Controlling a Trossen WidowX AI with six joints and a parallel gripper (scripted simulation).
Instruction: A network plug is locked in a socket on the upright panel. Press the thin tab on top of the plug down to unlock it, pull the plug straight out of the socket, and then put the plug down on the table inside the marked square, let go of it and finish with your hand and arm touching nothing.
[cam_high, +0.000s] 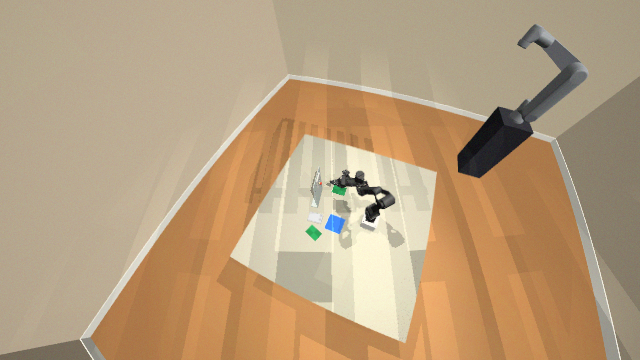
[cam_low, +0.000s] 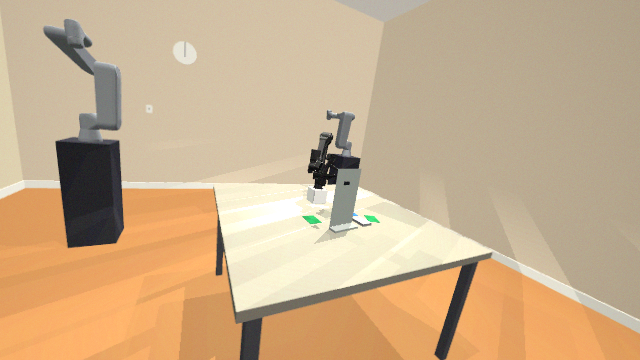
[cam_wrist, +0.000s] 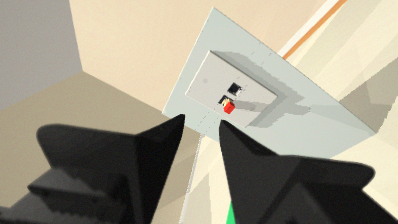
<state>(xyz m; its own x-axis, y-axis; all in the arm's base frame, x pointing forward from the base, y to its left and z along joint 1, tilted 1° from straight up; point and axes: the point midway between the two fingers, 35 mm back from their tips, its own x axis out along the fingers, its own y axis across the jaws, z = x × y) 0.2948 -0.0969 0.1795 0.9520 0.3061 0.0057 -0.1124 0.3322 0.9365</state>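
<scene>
The network plug is 7 cm ahead of my gripper tip, 1 cm to the left of it and 3 cm below it. Also, from my gripper tip: green patch 3 cm ahead, 29 cm to the left, 28 cm below; blue square 9 cm behind, 18 cm to the left, 28 cm below; upright grey panel 10 cm ahead, 1 cm to the left, 13 cm below.
</scene>
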